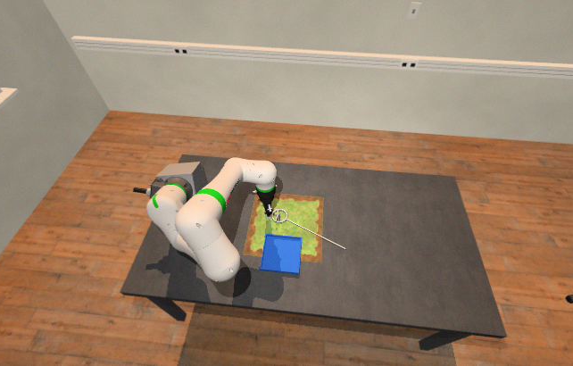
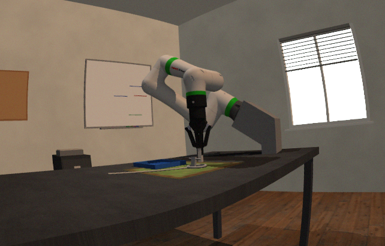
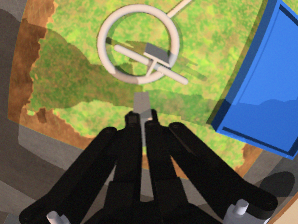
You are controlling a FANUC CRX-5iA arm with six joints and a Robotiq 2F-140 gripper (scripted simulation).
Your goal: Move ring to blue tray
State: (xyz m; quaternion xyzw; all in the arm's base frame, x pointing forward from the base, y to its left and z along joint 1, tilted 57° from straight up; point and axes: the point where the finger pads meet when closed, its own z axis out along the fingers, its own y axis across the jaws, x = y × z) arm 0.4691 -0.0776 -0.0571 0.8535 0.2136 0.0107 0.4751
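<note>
Now: hand 50 mm short of the grey stake and 20 mm above it. The rest, counted from my hand: blue tray (200 mm to the right, 80 mm ahead, 40 mm below); ring (60 mm ahead, 40 mm below, 20 mm to the left).
</note>
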